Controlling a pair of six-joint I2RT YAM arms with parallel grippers.
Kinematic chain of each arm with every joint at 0, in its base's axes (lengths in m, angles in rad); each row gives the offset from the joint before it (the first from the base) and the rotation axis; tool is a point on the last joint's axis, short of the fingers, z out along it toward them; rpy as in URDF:
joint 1: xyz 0 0 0.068 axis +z
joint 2: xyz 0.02 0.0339 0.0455 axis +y
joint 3: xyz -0.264 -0.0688 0 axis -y
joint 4: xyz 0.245 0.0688 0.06 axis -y
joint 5: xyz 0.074 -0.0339 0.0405 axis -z
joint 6: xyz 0.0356 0 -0.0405 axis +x
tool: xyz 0 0 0 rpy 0 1.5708 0
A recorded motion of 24 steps. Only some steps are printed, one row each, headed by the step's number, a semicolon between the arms.
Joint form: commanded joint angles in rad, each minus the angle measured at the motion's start. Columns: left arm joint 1, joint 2, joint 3, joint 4, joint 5, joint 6; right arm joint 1, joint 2, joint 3, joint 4, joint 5, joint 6.
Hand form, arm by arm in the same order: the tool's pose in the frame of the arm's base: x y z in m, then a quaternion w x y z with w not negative. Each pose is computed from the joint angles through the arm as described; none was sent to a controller.
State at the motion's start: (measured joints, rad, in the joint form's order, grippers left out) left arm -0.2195 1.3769 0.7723 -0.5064 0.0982 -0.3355; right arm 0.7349 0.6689 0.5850 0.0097 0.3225 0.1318
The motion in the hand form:
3: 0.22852 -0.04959 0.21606 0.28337 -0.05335 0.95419 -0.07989; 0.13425 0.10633 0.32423 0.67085 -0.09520 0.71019 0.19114
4: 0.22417 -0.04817 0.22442 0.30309 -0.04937 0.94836 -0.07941; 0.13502 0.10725 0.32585 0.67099 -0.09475 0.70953 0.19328
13: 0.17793 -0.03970 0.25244 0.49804 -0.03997 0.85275 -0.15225; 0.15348 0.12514 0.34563 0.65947 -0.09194 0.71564 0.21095
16: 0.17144 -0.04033 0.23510 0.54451 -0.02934 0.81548 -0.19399; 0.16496 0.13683 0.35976 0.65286 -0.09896 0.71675 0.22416
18: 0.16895 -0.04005 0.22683 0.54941 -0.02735 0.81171 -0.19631; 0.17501 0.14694 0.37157 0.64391 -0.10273 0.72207 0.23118
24: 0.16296 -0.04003 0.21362 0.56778 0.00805 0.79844 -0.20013; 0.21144 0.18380 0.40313 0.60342 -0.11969 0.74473 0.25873
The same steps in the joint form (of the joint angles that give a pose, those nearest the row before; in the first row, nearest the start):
3: 0.0063 -0.1716 -0.0205 -0.0132 -0.0950 0.0096; 0.0015 0.0150 0.0461 0.0147 0.0029 0.0216
4: 0.0071 -0.2127 -0.0215 -0.0136 -0.1031 0.0207; 0.0021 0.0219 0.0529 0.0170 0.0012 0.0242
13: 0.0063 -0.5951 -0.2184 0.2588 -0.0656 0.0088; 0.0022 0.1579 0.1711 0.0179 -0.0230 0.0627
16: 0.0062 -0.6592 -0.3565 0.4688 -0.0105 -0.0118; 0.0016 0.2386 0.2558 0.0083 -0.0542 0.0747
18: 0.0052 -0.6734 -0.3978 0.5091 -0.0080 -0.0109; 0.0022 0.3076 0.3367 -0.0209 -0.0720 0.0879
24: 0.0062 -0.7094 -0.4761 0.5965 0.0322 0.0442; 0.0023 0.5403 0.6159 -0.1418 -0.1514 0.1380

